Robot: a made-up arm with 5 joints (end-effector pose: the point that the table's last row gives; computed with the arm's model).
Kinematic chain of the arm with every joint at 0, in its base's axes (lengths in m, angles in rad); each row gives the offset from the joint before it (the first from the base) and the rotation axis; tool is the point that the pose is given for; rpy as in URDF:
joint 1: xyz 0 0 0.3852 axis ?
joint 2: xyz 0 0 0 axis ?
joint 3: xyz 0.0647 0 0.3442 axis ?
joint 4: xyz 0.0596 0 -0.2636 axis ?
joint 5: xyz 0.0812 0 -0.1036 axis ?
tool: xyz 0 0 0 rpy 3.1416 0 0
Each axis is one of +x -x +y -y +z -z.
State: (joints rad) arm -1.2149 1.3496 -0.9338 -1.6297 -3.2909
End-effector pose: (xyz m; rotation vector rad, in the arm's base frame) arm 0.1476 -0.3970 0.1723 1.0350 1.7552 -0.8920
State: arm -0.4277 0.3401 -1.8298 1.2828 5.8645
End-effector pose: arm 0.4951 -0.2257 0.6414 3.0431 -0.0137 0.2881
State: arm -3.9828 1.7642 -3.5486 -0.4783 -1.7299
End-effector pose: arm -0.3988 0.4460 0.4983 0.4967 -1.0434 -2.3588
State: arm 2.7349 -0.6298 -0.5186 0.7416 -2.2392
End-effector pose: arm -0.2112 0.0910 0.5848 2.3668 -1.8163 -0.5965
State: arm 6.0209 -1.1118 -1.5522 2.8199 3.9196
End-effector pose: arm -0.1425 0.0383 0.7422 -1.4862 -2.5948 0.0596
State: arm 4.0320 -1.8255 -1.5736 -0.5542 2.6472
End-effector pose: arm 0.3807 0.4704 0.6132 -0.8584 -0.7119 -2.5445
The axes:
joint 1: +z
joint 2: +y
joint 3: +y
joint 4: +y
joint 5: -z

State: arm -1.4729 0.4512 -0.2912 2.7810 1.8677
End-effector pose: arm 0.0122 -0.1243 0.4824 -0.0279 -0.2792 -2.7344
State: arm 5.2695 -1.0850 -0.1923 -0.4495 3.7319
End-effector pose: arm 0.0450 -0.0723 0.6802 1.0234 0.9900 -0.3499
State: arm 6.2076 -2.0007 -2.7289 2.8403 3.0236
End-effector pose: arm -0.5279 0.0400 0.3460 -0.0266 1.2538 -0.1676
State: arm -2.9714 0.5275 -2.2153 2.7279 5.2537
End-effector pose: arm -0.4295 -0.0738 0.6175 -1.2103 1.7697 -0.5114
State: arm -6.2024 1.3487 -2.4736 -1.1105 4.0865
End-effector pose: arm 0.6429 0.0520 0.4658 0.3956 0.8579 0.9521
